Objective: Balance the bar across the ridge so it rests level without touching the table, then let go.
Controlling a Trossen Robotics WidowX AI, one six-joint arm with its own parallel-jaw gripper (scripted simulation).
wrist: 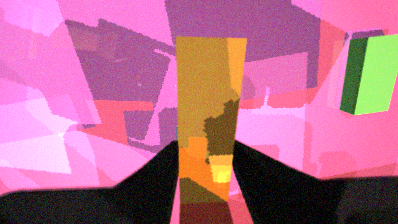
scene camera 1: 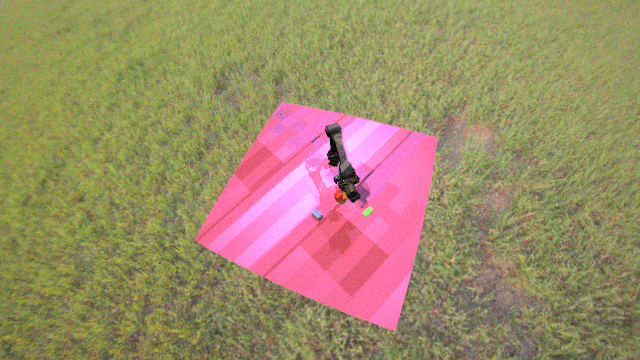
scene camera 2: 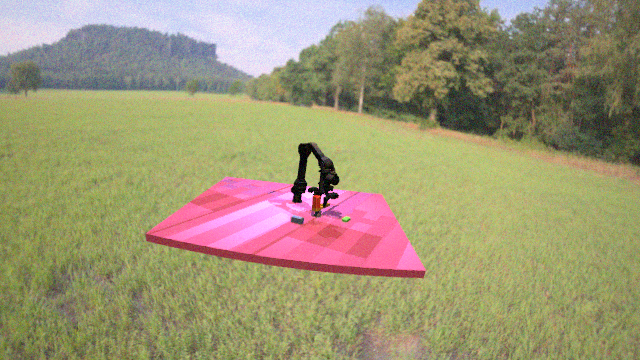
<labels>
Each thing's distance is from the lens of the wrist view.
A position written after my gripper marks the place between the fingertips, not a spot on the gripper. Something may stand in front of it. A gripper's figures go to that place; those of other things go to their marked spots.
my gripper (wrist: 204, 146): 11 cm
bar (wrist: 209, 69): 9 cm
</labels>
